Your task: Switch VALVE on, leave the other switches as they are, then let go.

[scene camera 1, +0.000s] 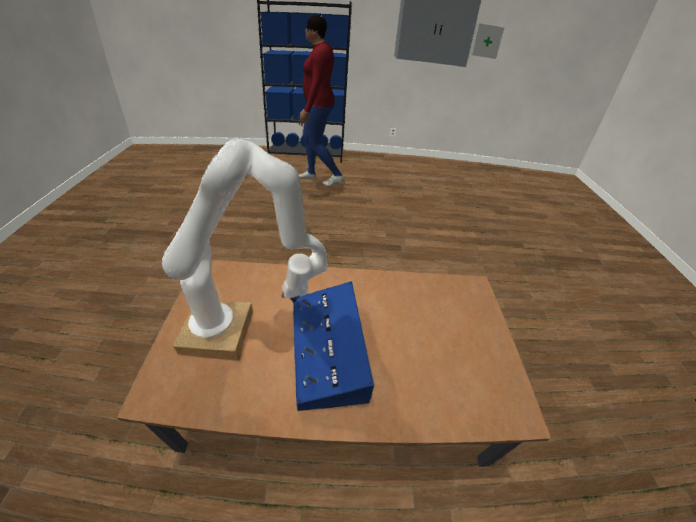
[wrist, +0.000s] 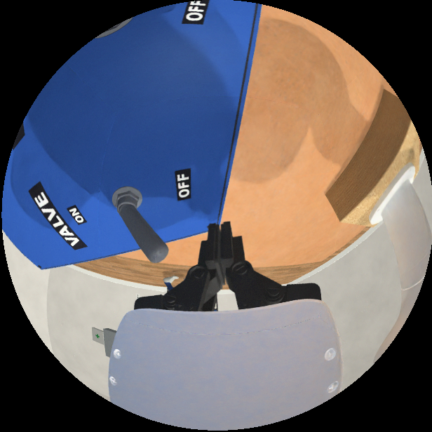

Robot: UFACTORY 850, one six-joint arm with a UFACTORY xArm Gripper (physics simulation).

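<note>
The blue switch panel [scene camera 1: 349, 337] [wrist: 165, 115] lies on the table. The VALVE label [scene camera 1: 324, 300] [wrist: 56, 216] marks the switch at its far end. The grey VALVE lever [scene camera 1: 306, 303] [wrist: 142, 234] has its tip on the OFF label's side of its base. The OFF label [wrist: 183, 184] and ON label [wrist: 76, 215] show on either side of the base. My gripper [scene camera 1: 294, 300] [wrist: 222, 236] is shut and empty, at the panel's corner on the OFF side of the lever. A gap shows between fingertips and lever in the wrist view. Finger height is hard to tell.
The FAN [scene camera 1: 327, 323], BRAKE [scene camera 1: 330, 348] and FEED [scene camera 1: 334, 376] labels mark the other switches, in a row toward the table's near edge. The arm's wooden base block [scene camera 1: 238, 339] [wrist: 372, 160] stands left of the panel on the table [scene camera 1: 438, 348]. A person [scene camera 1: 319, 75] walks behind.
</note>
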